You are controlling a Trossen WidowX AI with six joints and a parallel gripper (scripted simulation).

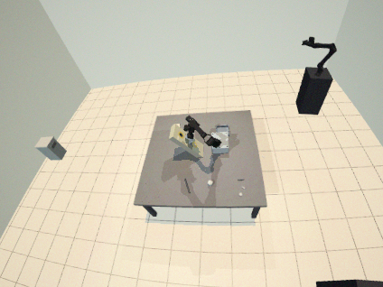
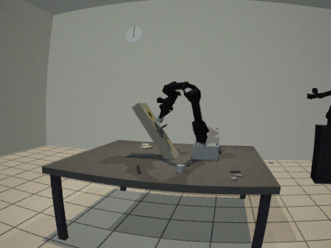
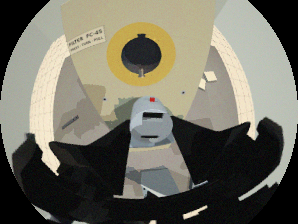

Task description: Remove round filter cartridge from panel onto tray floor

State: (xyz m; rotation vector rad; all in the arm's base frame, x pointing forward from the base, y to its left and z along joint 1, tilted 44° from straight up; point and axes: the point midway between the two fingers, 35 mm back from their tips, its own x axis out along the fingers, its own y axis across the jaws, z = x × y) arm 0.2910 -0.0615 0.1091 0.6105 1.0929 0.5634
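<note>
The grey square tray is 320 mm to the right of my gripper tip, 320 mm behind it and 250 mm below it. The rest, counted from my gripper tip: round white filter cartridge right at my gripper tip.
</note>
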